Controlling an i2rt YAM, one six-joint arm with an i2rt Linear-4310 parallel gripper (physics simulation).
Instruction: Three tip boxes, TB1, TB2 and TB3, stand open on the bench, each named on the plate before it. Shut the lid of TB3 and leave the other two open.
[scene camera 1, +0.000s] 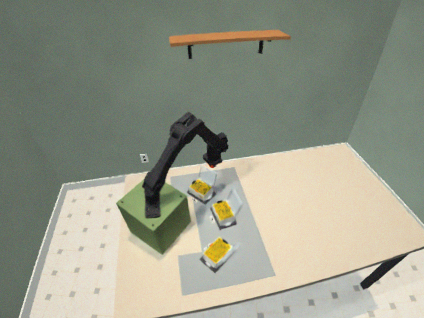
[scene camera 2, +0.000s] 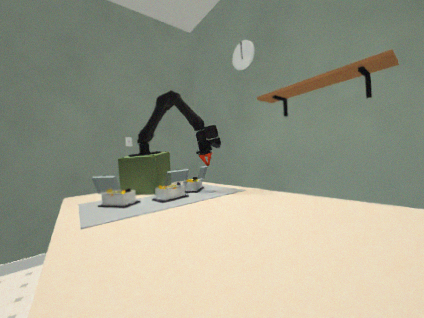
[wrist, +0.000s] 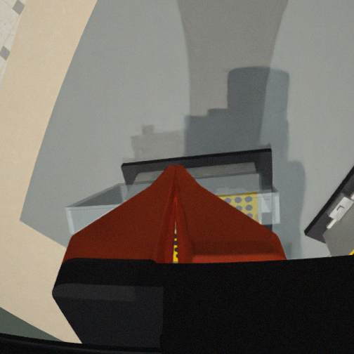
same spot on grey mat: (scene camera 2: 90, 215) = (scene camera 1: 244, 275)
